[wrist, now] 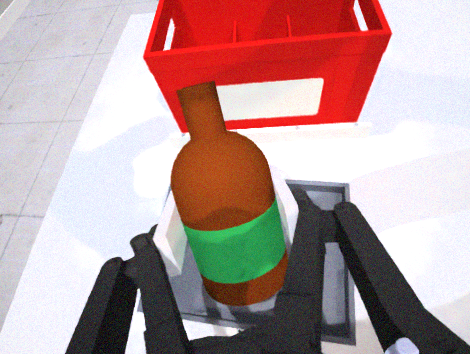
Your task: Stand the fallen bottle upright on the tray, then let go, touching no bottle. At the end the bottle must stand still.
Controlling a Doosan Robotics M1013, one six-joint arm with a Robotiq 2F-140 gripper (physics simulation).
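Places are measured from the arm's base along level axes (x right, y ahead, z up), in millimetres.
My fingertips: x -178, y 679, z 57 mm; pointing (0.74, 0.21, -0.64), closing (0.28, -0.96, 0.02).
Ahead of a thing's pixels: the offset from my fingertips to its top centre. "spot": to the spot under its first point. Level surfaces: height alone.
A brown bottle (225,180) with a green label is in the middle of the wrist view. Its neck points to the top of the view and a little left, and its base is toward the bottom. My gripper (227,194) is shut on the bottle, with one pale pad on each side around the label and lower shoulder. The grey tray @(spot: dy -127, dx -66, dz -138 mm) (352,300) is behind and below the bottle, partly hidden by it and by the fingers. The bottle's base shows over the tray's area; whether it touches the tray I cannot tell.
A red crate @(spot: dy -31, dx +175, dz -14 mm) (270,62) with a pale panel and inner dividers stands beyond the tray, at the top of the view. The bottle's neck overlaps its front wall in the view. The white table top @(dz -163 mm) (410,175) has its edge at the left, with grey tiled floor (40,100) past it.
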